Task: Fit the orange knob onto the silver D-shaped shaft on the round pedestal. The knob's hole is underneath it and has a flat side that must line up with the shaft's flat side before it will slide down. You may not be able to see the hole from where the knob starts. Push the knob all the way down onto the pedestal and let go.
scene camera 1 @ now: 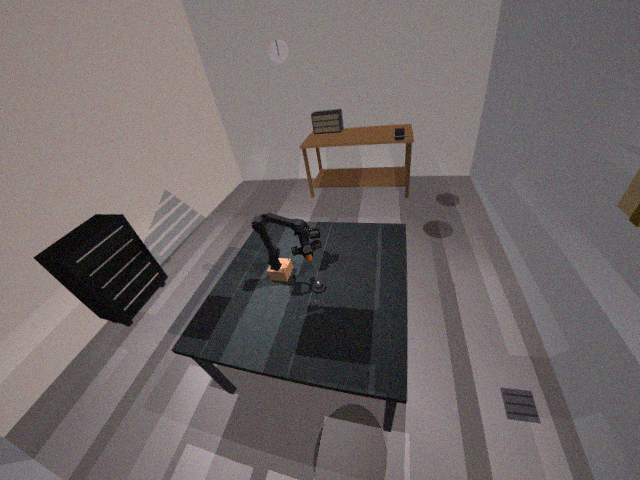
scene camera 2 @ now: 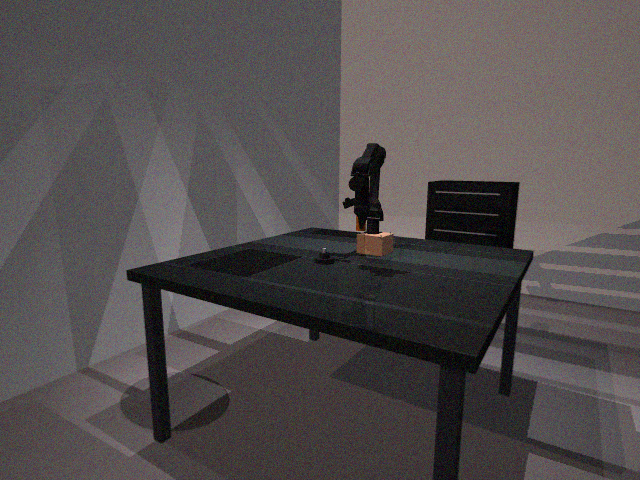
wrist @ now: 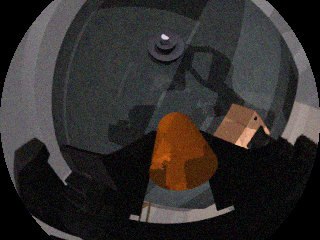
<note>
The gripper (wrist: pixel 176 134) holds an orange knob (wrist: pixel 181 159).
</note>
